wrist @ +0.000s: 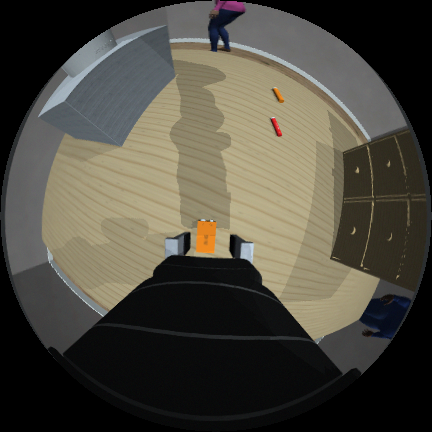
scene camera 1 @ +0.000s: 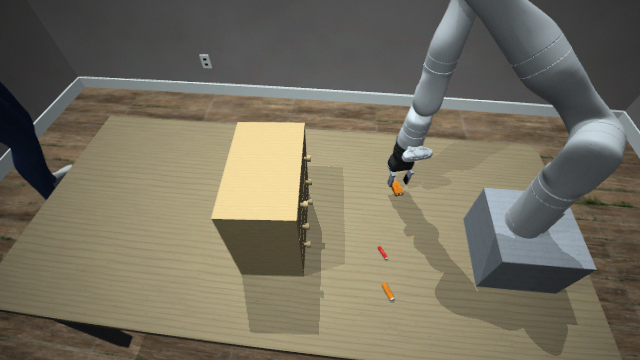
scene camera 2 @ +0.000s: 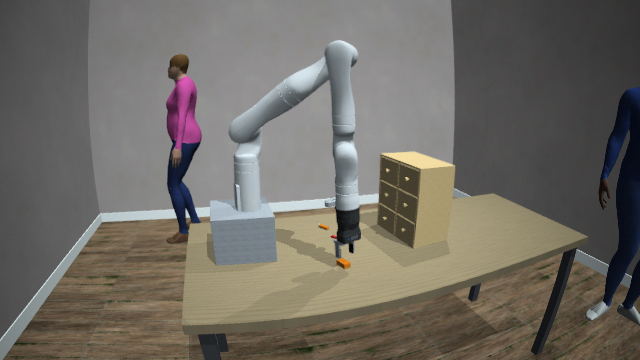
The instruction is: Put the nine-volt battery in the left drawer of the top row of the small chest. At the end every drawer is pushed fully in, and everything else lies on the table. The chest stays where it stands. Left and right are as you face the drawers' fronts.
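Places are measured from the arm's base along level axes (x ahead, y left, z up), in centimetres.
Pixels of known places: gripper, fingertip midpoint: (wrist: 209, 241) (scene camera 1: 397, 183) (scene camera 2: 345, 254); arm's base, origin of the base link: (scene camera 1: 522, 223) (scene camera 2: 248, 207).
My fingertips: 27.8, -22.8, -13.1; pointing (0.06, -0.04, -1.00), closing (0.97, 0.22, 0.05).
For each thing: its top centre in the pictures, then the offset to it from my fingertips, as dx, dy, dz. "spot": a spot on its surface instead. Level surfaces: height alone.
- nine-volt battery, middle of its top: (wrist: 205, 236) (scene camera 2: 343, 261) (scene camera 1: 397, 187) -0.5, +0.1, -2.4
- table, its level: dz -4.1
- small chest, middle of its top: (scene camera 1: 263, 165) (scene camera 2: 417, 159) +39.2, +15.8, +27.5
- top row, surface spot: (scene camera 2: 392, 176) spot: +30.2, +20.5, +20.1
- red cylinder, middle of its top: (wrist: 276, 124) (scene camera 1: 383, 252) (scene camera 2: 335, 236) +6.7, +23.6, -3.1
- orange cylinder, middle of its top: (wrist: 278, 92) (scene camera 1: 388, 291) (scene camera 2: 323, 225) +6.5, +35.5, -2.7
The nine-volt battery (scene camera 1: 397, 188) (scene camera 2: 343, 263) (wrist: 206, 236) is an orange block lying flat on the table (scene camera 1: 150, 200) (scene camera 2: 505, 225). My gripper (scene camera 1: 399, 181) (scene camera 2: 345, 253) (wrist: 209, 241) is open and empty above it, pointing down. In the wrist view the battery shows between the two fingers, with its terminal end away from the gripper body and bare table showing on both sides. The small chest (scene camera 1: 265, 170) (scene camera 2: 435, 205) (wrist: 375, 215) stands upright with its drawer fronts towards the robot's base. The left drawer of the top row (scene camera 2: 392, 176) looks shut, as do the other drawers.
A red cylinder (scene camera 1: 382, 252) (scene camera 2: 334, 236) (wrist: 276, 127) and an orange cylinder (scene camera 1: 388, 291) (scene camera 2: 324, 227) (wrist: 278, 95) lie on the table, off to one side of the battery. The robot's grey base block (scene camera 1: 545, 275) (scene camera 2: 243, 240) (wrist: 117, 95) stands across from the chest's fronts.
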